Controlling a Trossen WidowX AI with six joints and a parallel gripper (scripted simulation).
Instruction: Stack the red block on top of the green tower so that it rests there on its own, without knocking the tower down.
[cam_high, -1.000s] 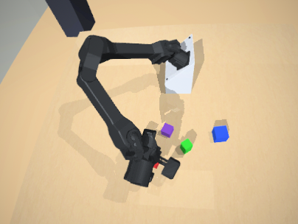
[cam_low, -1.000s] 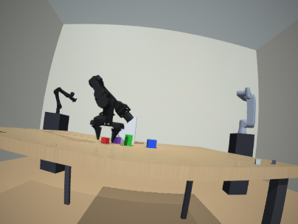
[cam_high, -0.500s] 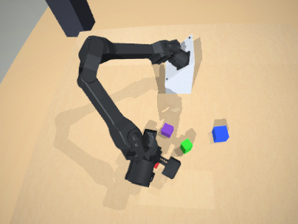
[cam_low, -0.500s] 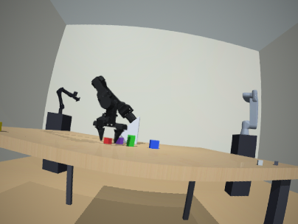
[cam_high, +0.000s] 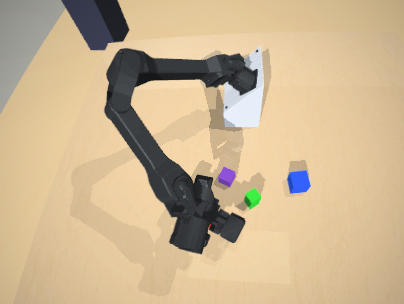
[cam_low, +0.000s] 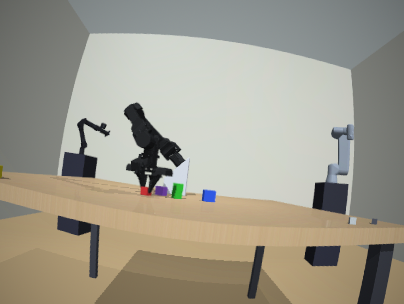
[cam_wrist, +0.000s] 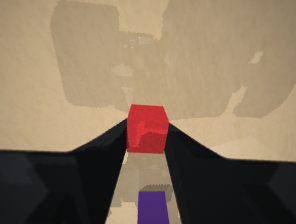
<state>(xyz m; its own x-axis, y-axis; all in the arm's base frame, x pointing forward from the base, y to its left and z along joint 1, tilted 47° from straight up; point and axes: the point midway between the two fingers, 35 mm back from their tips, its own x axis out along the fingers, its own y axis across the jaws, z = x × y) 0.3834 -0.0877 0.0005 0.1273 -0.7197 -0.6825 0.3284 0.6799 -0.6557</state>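
Now: gripper tip 130 mm past the purple block, 30 mm to the right of it and 10 mm below it. Also, from my gripper tip: red block (10 mm above); blue block (140 mm behind, 230 mm to the left, 10 mm above).
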